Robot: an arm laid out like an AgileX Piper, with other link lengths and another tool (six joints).
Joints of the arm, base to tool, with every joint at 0 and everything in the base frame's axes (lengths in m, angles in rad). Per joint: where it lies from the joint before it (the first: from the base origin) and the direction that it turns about. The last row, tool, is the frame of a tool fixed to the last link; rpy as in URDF.
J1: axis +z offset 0 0 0.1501
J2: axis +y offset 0 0 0
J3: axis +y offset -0.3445 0 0.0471
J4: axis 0.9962 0 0.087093 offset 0.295 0 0.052
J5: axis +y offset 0 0 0
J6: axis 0.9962 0 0.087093 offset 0.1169 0 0.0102
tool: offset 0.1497 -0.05 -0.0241 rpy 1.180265 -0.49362 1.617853
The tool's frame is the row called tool.
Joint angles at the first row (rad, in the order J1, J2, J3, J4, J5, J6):
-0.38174, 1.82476, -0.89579, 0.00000, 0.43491, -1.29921
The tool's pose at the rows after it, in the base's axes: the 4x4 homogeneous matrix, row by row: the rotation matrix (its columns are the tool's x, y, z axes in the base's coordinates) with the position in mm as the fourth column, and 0 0 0 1 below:
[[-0.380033, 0.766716, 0.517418, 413.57], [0.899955, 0.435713, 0.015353, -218.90], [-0.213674, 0.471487, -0.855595, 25.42], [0, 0, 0, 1]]
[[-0.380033, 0.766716, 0.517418, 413.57], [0.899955, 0.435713, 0.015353, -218.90], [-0.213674, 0.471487, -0.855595, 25.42], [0, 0, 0, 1]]
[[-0.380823, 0.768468, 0.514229, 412.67], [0.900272, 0.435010, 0.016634, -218.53], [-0.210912, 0.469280, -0.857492, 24.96], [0, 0, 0, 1]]
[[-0.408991, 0.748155, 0.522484, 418.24], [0.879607, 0.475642, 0.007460, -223.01], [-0.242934, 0.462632, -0.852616, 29.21], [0, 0, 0, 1]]
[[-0.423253, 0.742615, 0.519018, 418.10], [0.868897, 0.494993, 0.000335, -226.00], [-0.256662, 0.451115, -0.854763, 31.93], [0, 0, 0, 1]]
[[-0.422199, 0.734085, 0.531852, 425.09], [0.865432, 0.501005, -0.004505, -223.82], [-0.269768, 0.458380, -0.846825, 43.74], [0, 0, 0, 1]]
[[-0.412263, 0.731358, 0.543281, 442.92], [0.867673, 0.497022, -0.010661, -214.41], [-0.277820, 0.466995, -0.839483, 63.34], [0, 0, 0, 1]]
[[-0.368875, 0.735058, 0.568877, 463.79], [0.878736, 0.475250, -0.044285, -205.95], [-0.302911, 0.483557, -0.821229, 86.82], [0, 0, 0, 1]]
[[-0.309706, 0.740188, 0.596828, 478.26], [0.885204, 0.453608, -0.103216, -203.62], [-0.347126, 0.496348, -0.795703, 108.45], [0, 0, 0, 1]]
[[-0.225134, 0.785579, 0.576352, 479.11], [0.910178, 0.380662, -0.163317, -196.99], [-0.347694, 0.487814, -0.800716, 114.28], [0, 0, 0, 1]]
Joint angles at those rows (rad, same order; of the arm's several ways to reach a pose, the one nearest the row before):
-0.38175, 1.82476, -0.89580, 0.00001, 0.42789, -1.30001
-0.38175, 1.82476, -0.89580, 0.00001, 0.42789, -1.30001
-0.38172, 1.82475, -0.89579, -0.00001, 0.43189, -1.29998
-0.38173, 1.82384, -0.89658, -0.03461, 0.41241, -1.30860
-0.38300, 1.81972, -0.89657, -0.06374, 0.41376, -1.30316
-0.36995, 1.80351, -0.91426, -0.07263, 0.43127, -1.28691
-0.32694, 1.79468, -0.97790, -0.09593, 0.49274, -1.22037
-0.27213, 1.79239, -1.05060, -0.16101, 0.54213, -1.08044
-0.22442, 1.79030, -1.10046, -0.27034, 0.56765, -0.90562
-0.17351, 1.81046, -1.15420, -0.34811, 0.64650, -0.71631

